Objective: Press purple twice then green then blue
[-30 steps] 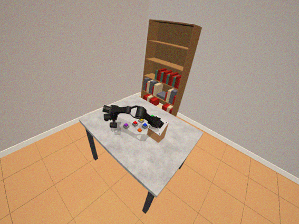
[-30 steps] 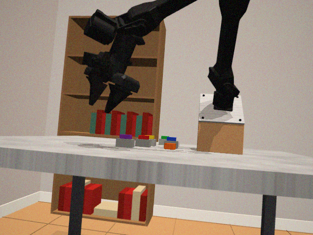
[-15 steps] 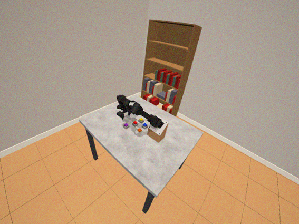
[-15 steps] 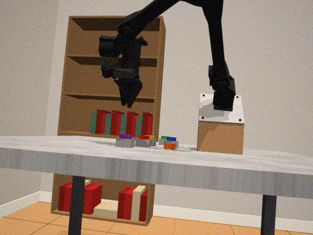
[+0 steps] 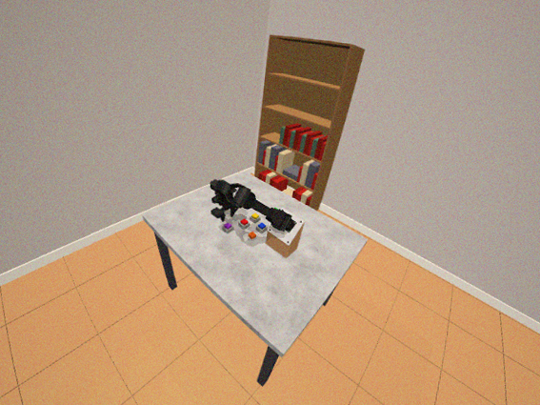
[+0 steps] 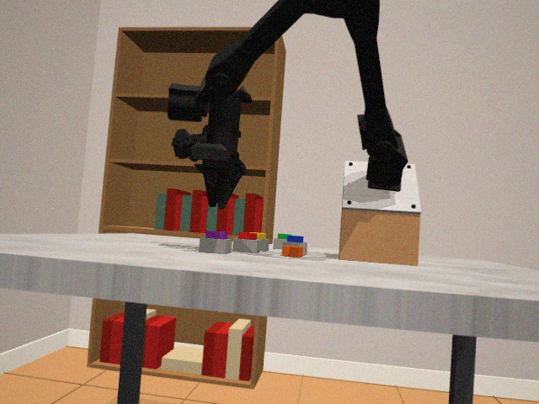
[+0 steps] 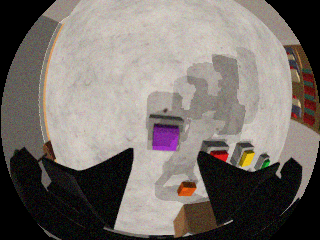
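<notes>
Now: the purple button 50 mm below my gripper tip. From my gripper tip the other things lie so: yellow button (30 mm behind, 190 mm to the right, 50 mm below); red button (40 mm behind, 100 mm to the right, 50 mm below); orange block (130 mm behind, 80 mm to the right, 70 mm below).
</notes>
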